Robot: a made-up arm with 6 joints. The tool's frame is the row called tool.
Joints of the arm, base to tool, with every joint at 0 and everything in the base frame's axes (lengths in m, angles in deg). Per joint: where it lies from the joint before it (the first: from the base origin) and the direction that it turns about. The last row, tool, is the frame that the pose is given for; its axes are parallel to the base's.
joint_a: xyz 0.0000 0.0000 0.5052 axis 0 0 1
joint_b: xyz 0.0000 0.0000 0.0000 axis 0 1 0
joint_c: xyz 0.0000 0.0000 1.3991 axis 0 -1 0
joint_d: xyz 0.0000 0.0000 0.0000 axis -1 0 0
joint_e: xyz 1.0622 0.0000 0.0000 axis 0 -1 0
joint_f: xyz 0.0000 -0.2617 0.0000 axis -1 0 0
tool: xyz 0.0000 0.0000 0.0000
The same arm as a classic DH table. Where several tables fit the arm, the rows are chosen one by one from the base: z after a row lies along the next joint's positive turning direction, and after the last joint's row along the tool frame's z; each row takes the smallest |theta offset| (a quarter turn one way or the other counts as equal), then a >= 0, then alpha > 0; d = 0 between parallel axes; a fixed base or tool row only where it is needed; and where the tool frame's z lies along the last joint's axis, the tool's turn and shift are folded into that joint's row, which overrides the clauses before.
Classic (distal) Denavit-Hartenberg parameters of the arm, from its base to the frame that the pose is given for. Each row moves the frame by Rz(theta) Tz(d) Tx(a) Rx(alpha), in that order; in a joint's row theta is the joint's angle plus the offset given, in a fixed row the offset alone. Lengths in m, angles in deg.
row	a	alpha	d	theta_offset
joint_a	0.0000	-90.00	0.5052	0.00
joint_b	1.3991	180.00	0.0000	-90.00
joint_c	0.0000	-90.00	0.0000	0.00
joint_d	0.0000	90.00	-1.0622	0.00
joint_e	0.0000	-90.00	0.2617	0.00
joint_f	0.0000	90.00	0.0000	90.00
tool (fixed)	0.0000	0.00	0.0000	-90.00

